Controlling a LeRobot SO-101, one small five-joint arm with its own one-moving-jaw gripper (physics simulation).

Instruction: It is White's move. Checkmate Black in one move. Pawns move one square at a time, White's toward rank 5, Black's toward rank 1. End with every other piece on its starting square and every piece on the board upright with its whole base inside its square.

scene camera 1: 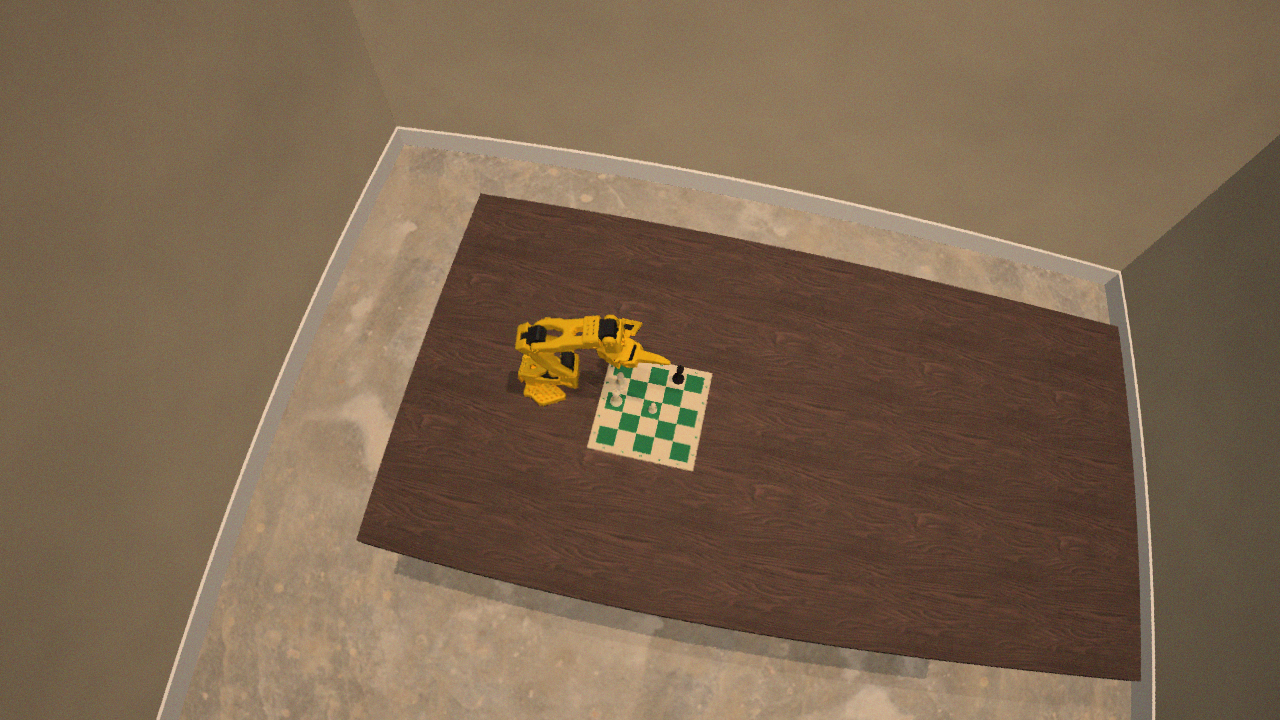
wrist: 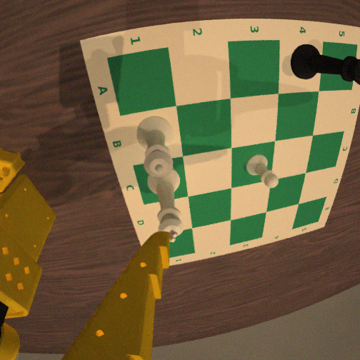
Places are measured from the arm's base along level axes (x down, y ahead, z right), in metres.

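Pixels of known places: end effector, tool point: (scene camera 1: 620,366); arm's base, origin of the base link: (scene camera 1: 557,383).
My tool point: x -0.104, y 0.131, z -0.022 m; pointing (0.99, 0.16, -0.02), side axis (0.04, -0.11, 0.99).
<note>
For each thing: its top centre in the pictures, then the offset to it from my tool point. Level surfaces: height alone.
- green-and-cream board, middle of its top: (scene camera 1: 651,409) dx +0.098, dy +0.074, dz +0.039 m
- white piece with a round collared top, middle of its top: (scene camera 1: 620,374) dx +0.045, dy +0.000, dz -0.003 m
- white pawn, middle of its top: (scene camera 1: 653,404) dx +0.066, dy +0.077, dz +0.039 m
- black piece, middle of its top: (scene camera 1: 680,367) dx +0.034, dy +0.117, dz -0.040 m
- dark wooden table, its level: dx +0.104 m
The green-and-cream board (scene camera 1: 662,458) (wrist: 97,75) lies on the table. A white piece with a round collared top (scene camera 1: 619,382) (wrist: 158,162) stands on B1. A tall white piece with a small pointed top (scene camera 1: 615,400) (wrist: 166,200) stands on C1. A white pawn (scene camera 1: 653,408) (wrist: 257,165) stands upright on C3. A black piece (scene camera 1: 678,377) (wrist: 305,61) stands on A4. My gripper (scene camera 1: 655,343) is fully open and empty, above the A edge of the board. In the wrist view one notched jaw shows; its tip overlaps the C1 piece's top, and I cannot tell whether they touch.
The arm's base (scene camera 1: 544,392) stands on the dark wooden table (scene camera 1: 850,429), beside the board's rank 1 edge. The arm reaches along the A side. The B1 and C1 pieces stand close together, and their tops lean into overlap in the wrist view.
</note>
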